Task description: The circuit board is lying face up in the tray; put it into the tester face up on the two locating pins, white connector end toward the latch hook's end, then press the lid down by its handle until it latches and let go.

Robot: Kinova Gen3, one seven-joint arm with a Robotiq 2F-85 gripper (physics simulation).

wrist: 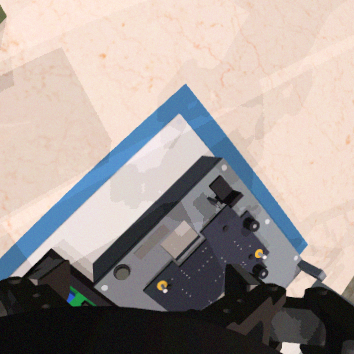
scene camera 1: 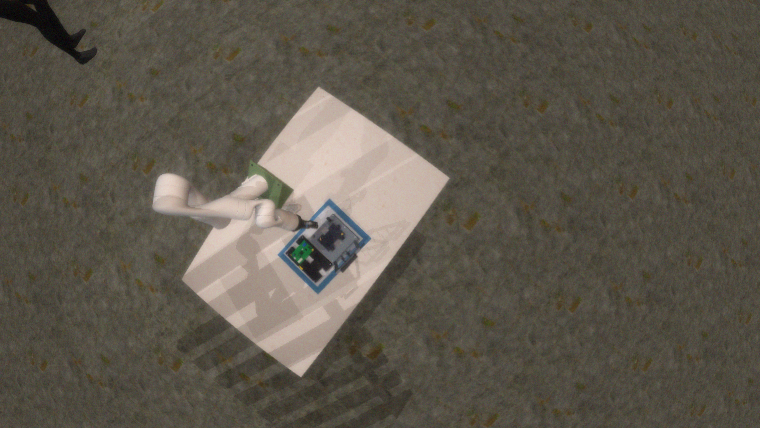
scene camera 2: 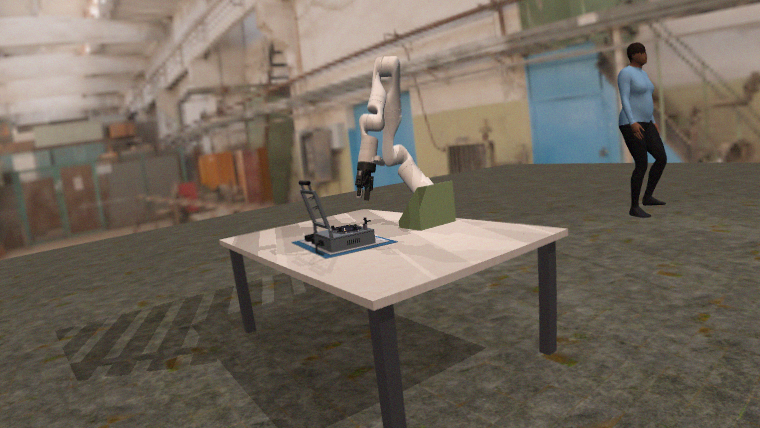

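Pixels of known places: gripper, between the fingertips: (wrist: 147, 279) (scene camera 1: 308, 227) (scene camera 2: 362, 199); arm's base, origin of its link: (scene camera 1: 261, 183) (scene camera 2: 429, 197).
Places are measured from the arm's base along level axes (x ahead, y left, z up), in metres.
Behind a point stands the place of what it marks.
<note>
The green circuit board (scene camera 1: 303, 250) {x 0.358, y -0.152, z -0.098 m} (wrist: 80, 298) {x 0.363, y -0.118, z -0.098 m} lies face up in the black tray (scene camera 1: 317, 266) {x 0.465, y -0.174, z -0.099 m}, next to the grey tester (scene camera 1: 340, 236) {x 0.473, y 0.028, z -0.048 m} (scene camera 2: 346, 239) {x 0.491, y 0.079, z -0.074 m} (wrist: 140, 246) {x 0.363, y -0.025, z -0.058 m}. The tester's dark nest is empty and shows its two gold locating pins (wrist: 162, 285) {x 0.400, y -0.041, z -0.044 m} (wrist: 259, 253) {x 0.471, y 0.042, z -0.045 m}. The black latch hook (wrist: 225, 191) {x 0.381, y 0.063, z -0.026 m} (scene camera 2: 365, 220) {x 0.389, y 0.065, z -0.023 m} is at the tester's far end in the wrist view. The lid (scene camera 2: 314, 208) {x 0.567, y 0.002, z 0.052 m} stands open and upright, with its handle (scene camera 2: 304, 183) {x 0.594, y 0.002, z 0.150 m} at the top. My gripper (scene camera 1: 309, 224) {x 0.336, y -0.018, z 0.048 m} (scene camera 2: 364, 192) {x 0.336, y -0.018, z 0.048 m} (wrist: 147, 279) {x 0.336, y -0.018, z 0.048 m} is open and empty. It hangs well above the tester's edge on the arm's side.
Tester and tray stand on a blue-edged mat (scene camera 1: 317, 289) {x 0.535, y -0.278, z -0.116 m} (scene camera 2: 383, 242) {x 0.345, y 0.105, z -0.115 m} (wrist: 197, 112) {x 0.337, y 0.129, z -0.116 m} on a pale table (scene camera 1: 340, 137) {x 0.148, y 0.439, z -0.117 m} (scene camera 2: 451, 250) {x 0.293, y 0.425, z -0.118 m}. The arm's green pedestal (scene camera 1: 271, 184) {x 0.061, y 0.030, z 0.030 m} (scene camera 2: 429, 206) {x 0.060, y 0.065, z -0.025 m} is at the table's edge. A person (scene camera 2: 637, 127) walks on the floor beyond the table.
</note>
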